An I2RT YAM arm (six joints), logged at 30 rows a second.
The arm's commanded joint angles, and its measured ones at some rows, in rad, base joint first. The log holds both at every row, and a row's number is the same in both.
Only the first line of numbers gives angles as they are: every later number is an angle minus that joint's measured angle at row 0.
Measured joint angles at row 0:
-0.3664 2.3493 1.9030 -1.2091 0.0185 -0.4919
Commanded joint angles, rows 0 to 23:
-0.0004 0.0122 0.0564 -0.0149 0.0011 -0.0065
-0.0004 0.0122 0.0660 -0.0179 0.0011 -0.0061
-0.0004 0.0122 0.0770 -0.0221 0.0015 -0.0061
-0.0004 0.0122 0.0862 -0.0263 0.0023 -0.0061
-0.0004 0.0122 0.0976 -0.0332 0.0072 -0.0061
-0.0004 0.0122 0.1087 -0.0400 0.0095 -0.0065
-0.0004 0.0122 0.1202 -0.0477 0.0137 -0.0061
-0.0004 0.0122 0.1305 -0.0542 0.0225 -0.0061
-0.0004 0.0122 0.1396 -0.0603 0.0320 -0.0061
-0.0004 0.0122 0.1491 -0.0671 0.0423 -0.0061
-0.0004 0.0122 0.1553 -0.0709 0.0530 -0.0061
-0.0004 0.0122 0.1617 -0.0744 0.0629 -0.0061
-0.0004 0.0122 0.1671 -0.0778 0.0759 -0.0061
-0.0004 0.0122 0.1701 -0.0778 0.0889 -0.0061
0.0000 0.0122 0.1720 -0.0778 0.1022 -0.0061
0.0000 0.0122 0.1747 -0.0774 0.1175 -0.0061
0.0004 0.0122 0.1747 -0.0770 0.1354 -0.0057
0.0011 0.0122 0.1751 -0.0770 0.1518 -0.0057
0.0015 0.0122 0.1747 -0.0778 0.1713 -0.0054
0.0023 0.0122 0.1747 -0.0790 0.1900 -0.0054
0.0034 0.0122 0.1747 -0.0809 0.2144 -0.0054
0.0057 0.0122 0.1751 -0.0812 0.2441 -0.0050
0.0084 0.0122 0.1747 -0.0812 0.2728 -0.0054
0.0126 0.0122 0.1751 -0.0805 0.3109 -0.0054
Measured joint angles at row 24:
0.0011 0.0111 0.1423 -0.0782 0.1759 -0.0004
